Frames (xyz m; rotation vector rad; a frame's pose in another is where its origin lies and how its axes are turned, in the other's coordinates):
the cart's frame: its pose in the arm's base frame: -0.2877 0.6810 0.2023 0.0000 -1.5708 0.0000
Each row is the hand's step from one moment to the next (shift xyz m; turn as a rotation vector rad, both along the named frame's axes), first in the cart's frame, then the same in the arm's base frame.
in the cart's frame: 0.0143 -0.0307 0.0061 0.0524 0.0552 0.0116
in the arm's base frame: -0.0061 -0.0307 0.0143 -0.0116 0.0552 0.0524
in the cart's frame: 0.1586 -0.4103 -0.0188 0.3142 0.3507 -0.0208
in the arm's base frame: 0.0188 -0.4103 0.1586 0.0208 0.3507 0.3142
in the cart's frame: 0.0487 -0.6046 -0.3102 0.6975 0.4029 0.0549
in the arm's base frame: 0.3102 -0.6046 0.0487 -0.0549 0.4029 0.6975
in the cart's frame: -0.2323 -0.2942 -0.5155 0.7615 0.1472 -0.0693
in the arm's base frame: 0.5155 -0.2942 -0.2323 0.0693 0.1472 0.7615
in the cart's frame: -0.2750 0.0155 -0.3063 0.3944 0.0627 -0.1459
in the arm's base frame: 0.3063 0.0155 -0.2750 0.1459 0.0627 0.3944
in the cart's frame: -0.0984 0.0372 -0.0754 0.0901 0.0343 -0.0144
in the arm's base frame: 0.0754 0.0372 -0.0984 0.0144 0.0343 0.0901
